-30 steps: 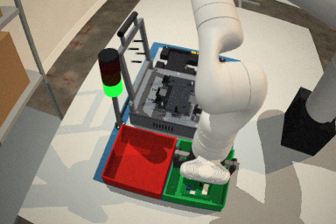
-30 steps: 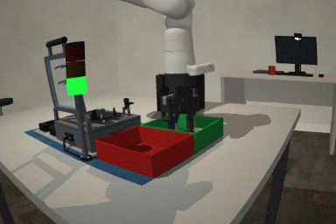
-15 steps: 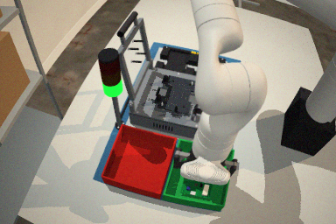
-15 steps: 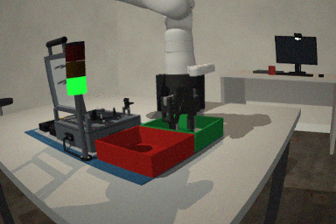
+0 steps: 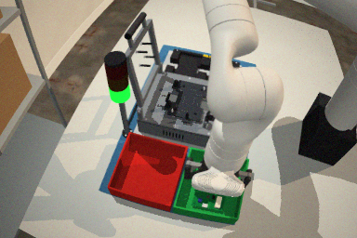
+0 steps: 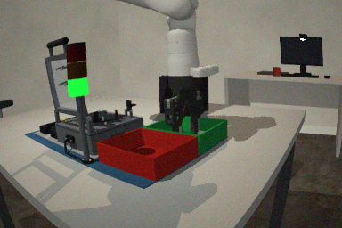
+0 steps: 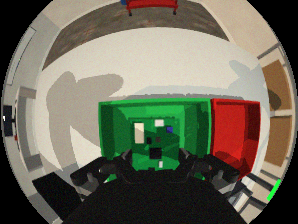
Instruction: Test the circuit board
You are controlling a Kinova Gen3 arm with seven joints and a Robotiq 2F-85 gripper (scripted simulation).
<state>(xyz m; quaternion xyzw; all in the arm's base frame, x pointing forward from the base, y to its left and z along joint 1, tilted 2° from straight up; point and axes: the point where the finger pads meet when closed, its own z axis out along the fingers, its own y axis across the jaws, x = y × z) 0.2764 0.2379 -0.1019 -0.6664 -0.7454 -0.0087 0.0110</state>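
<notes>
Right now the green bin is 10 mm below my hand. Also, from my hand: tester lid (240 mm ahead, 170 mm to the right, 160 mm above); green circuit board (10 mm below); red bin (150 mm ahead, 20 mm to the left, 10 mm below).
</notes>
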